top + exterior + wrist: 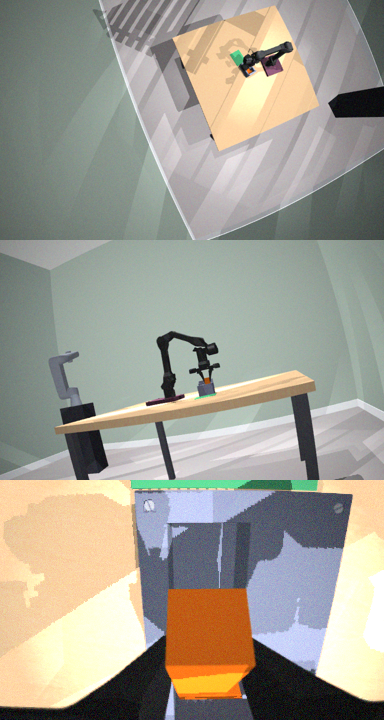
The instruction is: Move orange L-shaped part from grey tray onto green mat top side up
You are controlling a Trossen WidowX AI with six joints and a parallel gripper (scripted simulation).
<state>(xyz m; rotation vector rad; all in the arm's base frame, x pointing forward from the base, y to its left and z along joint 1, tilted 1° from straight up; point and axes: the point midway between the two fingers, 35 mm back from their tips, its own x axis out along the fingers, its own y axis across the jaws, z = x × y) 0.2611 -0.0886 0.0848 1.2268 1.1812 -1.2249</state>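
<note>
The green mat lies 140 mm to the right of my gripper tip, 90 mm below it and 20 mm behind it. From my gripper tip the other things lie so: grey tray 90 mm below, 20 mm behind, 10 mm to the left; then orange L-shaped part 30 mm to the left, 30 mm below, 10 mm behind.
</note>
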